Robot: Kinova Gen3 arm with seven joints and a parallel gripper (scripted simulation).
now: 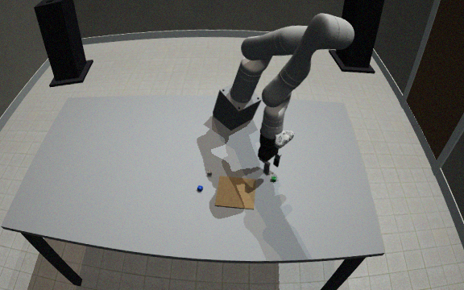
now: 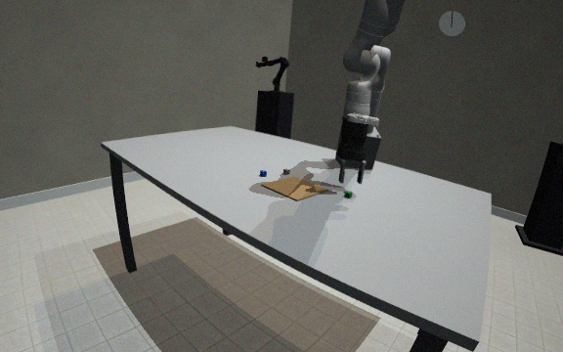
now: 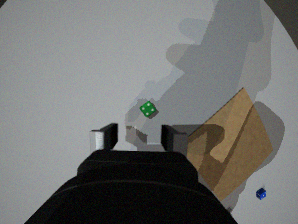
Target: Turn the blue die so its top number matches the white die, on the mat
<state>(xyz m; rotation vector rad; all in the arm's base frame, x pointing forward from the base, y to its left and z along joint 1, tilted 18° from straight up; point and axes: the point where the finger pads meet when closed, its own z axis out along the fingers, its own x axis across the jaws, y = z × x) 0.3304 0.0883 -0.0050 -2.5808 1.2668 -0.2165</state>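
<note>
Right now the green die is 5 cm below my hand, 3 cm ahead of it and 1 cm to the left of it. Round my hand: white die: 23 cm to the right, 5 cm below, 2 cm behind; tan mat: 14 cm to the right, 7 cm ahead, 5 cm below; blue die: 27 cm to the right, 5 cm below, 5 cm ahead.
</note>
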